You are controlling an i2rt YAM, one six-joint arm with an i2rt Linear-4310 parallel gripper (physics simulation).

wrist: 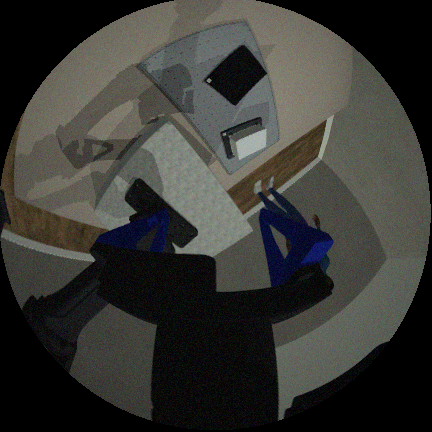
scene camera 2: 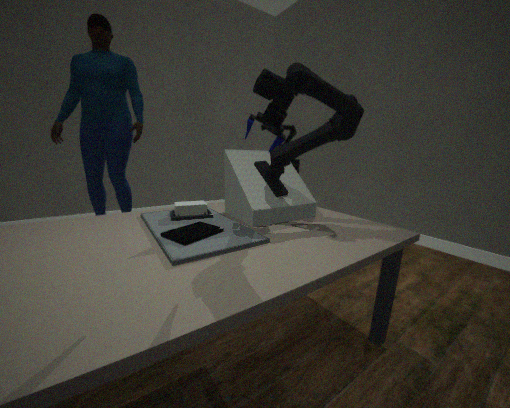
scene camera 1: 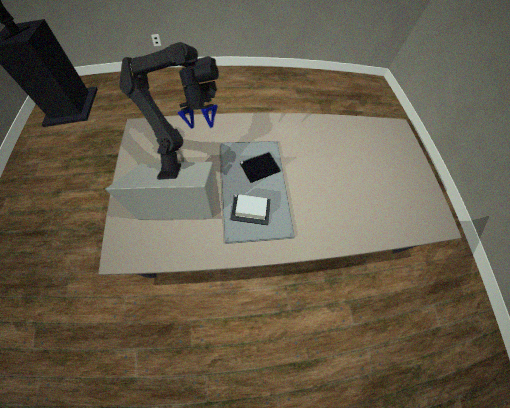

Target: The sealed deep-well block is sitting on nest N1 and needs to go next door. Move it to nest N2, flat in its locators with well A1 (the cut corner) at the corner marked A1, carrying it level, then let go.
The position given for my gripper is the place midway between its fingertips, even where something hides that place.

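Note:
There is nothing in the grasp of my gripper [scene camera 1: 201, 127], [wrist: 213, 213], and it is open. I can see a white block [wrist: 252, 138]. A black nest [scene camera 2: 185, 235] is here too, and I see it again in the wrist view [wrist: 239, 71] and once more in scene camera 1 [scene camera 1: 256, 168].

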